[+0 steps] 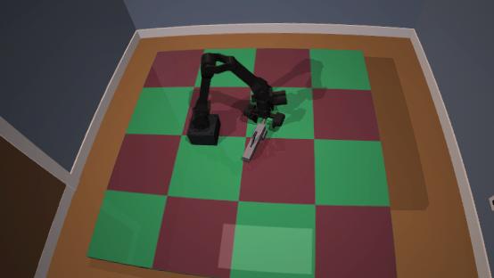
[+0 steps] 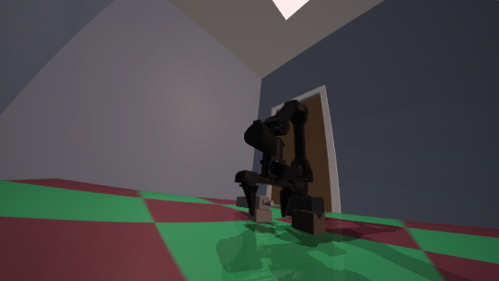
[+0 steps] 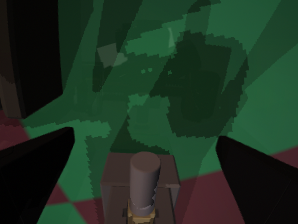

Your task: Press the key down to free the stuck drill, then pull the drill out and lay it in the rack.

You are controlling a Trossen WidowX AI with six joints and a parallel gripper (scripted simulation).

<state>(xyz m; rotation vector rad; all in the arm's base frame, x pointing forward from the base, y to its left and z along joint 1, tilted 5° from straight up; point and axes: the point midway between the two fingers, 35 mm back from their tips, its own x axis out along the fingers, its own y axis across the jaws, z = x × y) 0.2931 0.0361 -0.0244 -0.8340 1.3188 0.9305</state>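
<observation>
Now: the drill 20 mm behind my gripper tip, 50 mm to the right of it and 30 mm above it. From my gripper tip the other things lie so: key: 50 mm behind, 110 mm to the right, 60 mm above; grey holder block: 50 mm behind, 100 mm to the right, 10 mm above; dark rack: 50 mm behind, 80 mm to the left.
</observation>
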